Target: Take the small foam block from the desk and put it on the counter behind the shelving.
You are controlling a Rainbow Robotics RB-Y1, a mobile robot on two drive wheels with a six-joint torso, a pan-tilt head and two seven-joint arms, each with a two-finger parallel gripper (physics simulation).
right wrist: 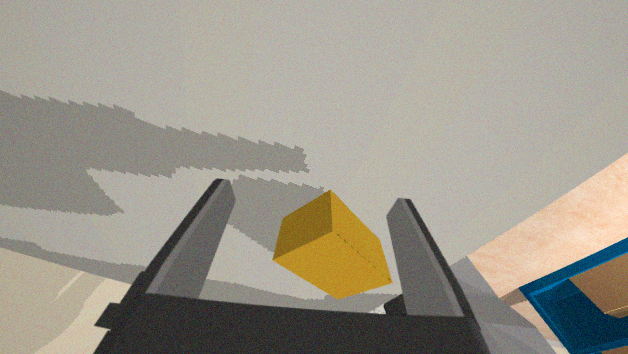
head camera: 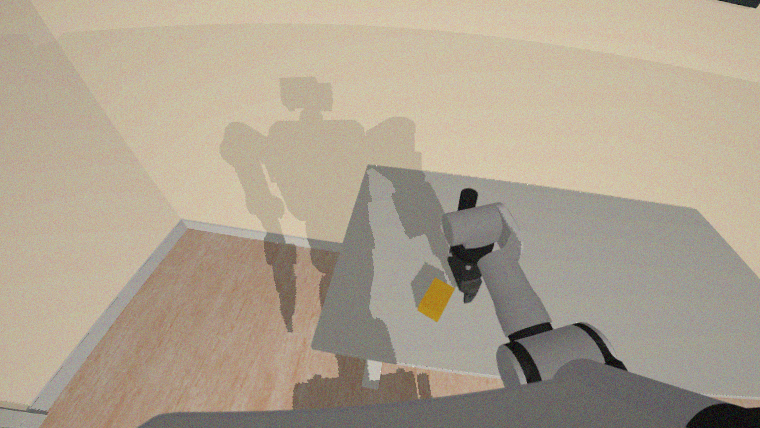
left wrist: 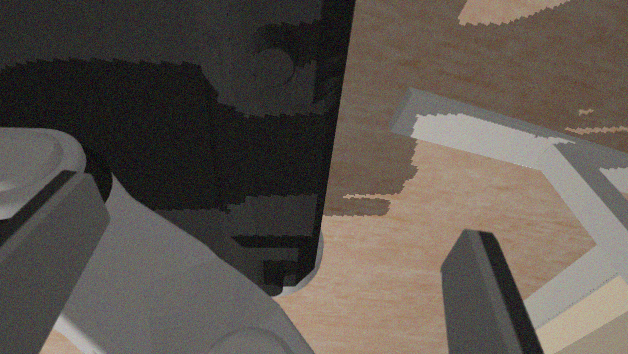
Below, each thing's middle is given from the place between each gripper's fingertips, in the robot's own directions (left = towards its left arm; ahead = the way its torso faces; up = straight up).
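The yellow foam block (head camera: 436, 298) is 7 cm to the left of my right hand, 3 cm behind it and 2 cm below it.
As for my left hand, it's 43 cm to the left of the block, 27 cm below it and 30 cm short of it.
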